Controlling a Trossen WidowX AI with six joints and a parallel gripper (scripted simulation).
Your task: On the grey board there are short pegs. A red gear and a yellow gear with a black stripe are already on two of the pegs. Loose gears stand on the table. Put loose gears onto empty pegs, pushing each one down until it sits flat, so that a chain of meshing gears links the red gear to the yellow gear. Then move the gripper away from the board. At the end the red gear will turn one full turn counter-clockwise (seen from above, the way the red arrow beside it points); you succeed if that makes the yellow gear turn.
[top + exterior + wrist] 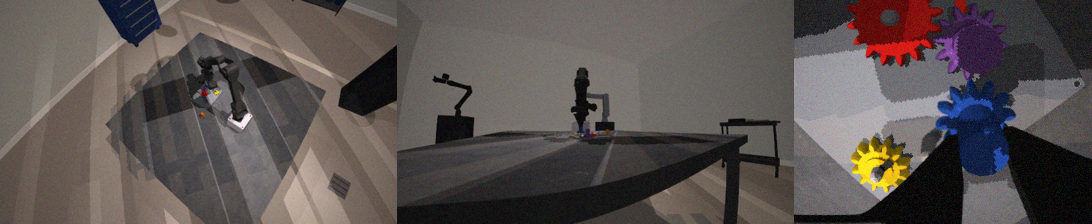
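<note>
Right now my gripper tip is 3 cm short of the purple gear, 3 cm to the right of it and 3 cm above it. The rest, counted from my gripper tip: red gear (1 cm ahead, 7 cm to the left, 4 cm below); blue gear (1 cm below); red arrow (4 cm ahead, 6 cm to the left, 5 cm below).
</note>
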